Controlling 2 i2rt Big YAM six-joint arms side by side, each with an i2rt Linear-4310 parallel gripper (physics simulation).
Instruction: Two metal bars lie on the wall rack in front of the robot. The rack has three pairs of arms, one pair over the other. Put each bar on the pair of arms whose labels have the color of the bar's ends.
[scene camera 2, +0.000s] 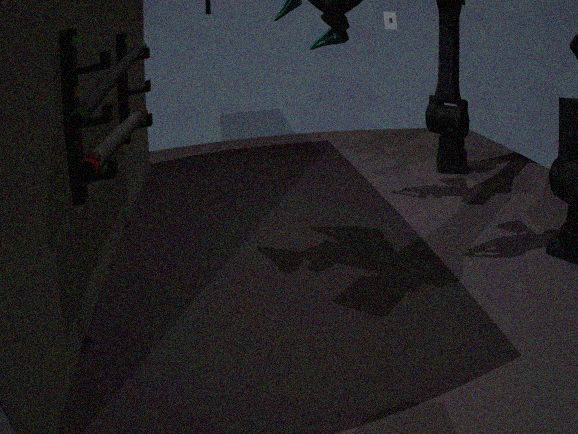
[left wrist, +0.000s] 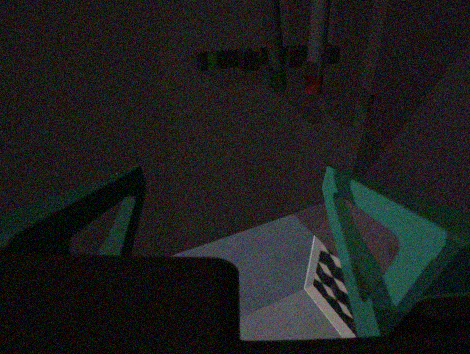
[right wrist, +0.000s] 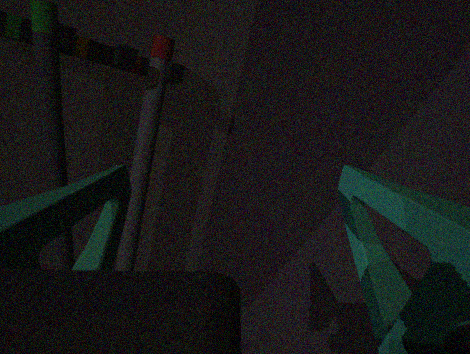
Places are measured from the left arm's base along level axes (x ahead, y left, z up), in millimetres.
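Pixels of known places: left gripper, fingertip midpoint: (left wrist: 234, 176); right gripper, fingertip midpoint: (scene camera 2: 292, 33) (right wrist: 234, 177); left arm's base, link origin: (scene camera 2: 577, 254); right arm's base, link origin: (scene camera 2: 452, 167).
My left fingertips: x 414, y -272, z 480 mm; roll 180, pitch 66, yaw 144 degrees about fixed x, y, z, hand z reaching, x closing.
Note:
For each thing: its top centre in the pictures, then the offset to it from my left fingertips. Level surfaces: height alone.
- wall rack, top centre: (scene camera 2: 84, 25) (left wrist: 203, 63) dy -154, dx +217, dz -73 mm
- red-ended bar, top centre: (scene camera 2: 119, 125) (right wrist: 126, 206) dy -321, dx +115, dz -252 mm
- dark mat, surface height: dz -480 mm
The wall rack (scene camera 2: 75, 145) (left wrist: 235, 59) (right wrist: 110, 56) has green, orange and red labels from top to bottom. The green-ended bar (scene camera 2: 112, 75) (left wrist: 278, 80) (right wrist: 42, 17) lies tilted: its far end in the scene view is at the top arm, its near end at the middle arm. The red-ended bar (scene camera 2: 120, 137) (left wrist: 316, 35) (right wrist: 142, 135) rests on the bottom pair, by the red label. My left gripper (left wrist: 234, 176) is open and empty, away from the rack. My right gripper (scene camera 2: 293, 34) (right wrist: 234, 177) is open and empty, off the bars.
The rack hangs on a brown wall panel (scene camera 2: 30, 225) at the picture's left. A dark mat (scene camera 2: 280, 345) lies in front of it. A black arm column (scene camera 2: 448, 65) stands at the right. A checkered board (left wrist: 334, 290) shows by the left gripper's finger.

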